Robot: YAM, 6 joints.
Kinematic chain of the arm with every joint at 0, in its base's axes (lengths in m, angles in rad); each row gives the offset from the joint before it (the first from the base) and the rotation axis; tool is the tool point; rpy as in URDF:
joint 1: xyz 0 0 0.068 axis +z
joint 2: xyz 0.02 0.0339 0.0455 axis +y
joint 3: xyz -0.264 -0.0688 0 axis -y
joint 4: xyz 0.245 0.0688 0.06 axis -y
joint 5: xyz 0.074 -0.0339 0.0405 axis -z
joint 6: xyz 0.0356 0 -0.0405 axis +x
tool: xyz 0 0 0 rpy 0 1.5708 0
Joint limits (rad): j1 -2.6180..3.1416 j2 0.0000..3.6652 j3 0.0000..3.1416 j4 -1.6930..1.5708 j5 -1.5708..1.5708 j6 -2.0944..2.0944
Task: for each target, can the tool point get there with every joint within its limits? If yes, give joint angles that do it. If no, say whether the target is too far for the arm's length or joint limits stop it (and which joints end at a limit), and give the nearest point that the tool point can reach.
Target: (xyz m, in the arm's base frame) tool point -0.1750 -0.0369 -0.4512
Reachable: no: joint limits stop it (at a limit: joint 1, joint 2) | nearest point -0.1882 -0.0111 -0.3735 | short by 0.083 m
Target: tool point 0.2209 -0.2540 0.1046
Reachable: yes | joints -0.7702 1.9527 1.0181 -0.3907 0.9278 -0.8967
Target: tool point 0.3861 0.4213 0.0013
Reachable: yes | joints 0.7987 3.0653 2.6886 -0.8236 -0.5064 1.0669
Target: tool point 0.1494 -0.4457 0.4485
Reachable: yes | joints 1.8702 0.3879 2.7397 -0.4942 0.3213 1.7728
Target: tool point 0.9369 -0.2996 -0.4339
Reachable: no: too far | nearest point 0.5374 -0.1718 -0.1956 | short by 0.482 m
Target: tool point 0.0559 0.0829 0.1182
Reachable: yes | joints 0.6841 1.6479 0.4136 -1.3870 -0.9496 0.4285
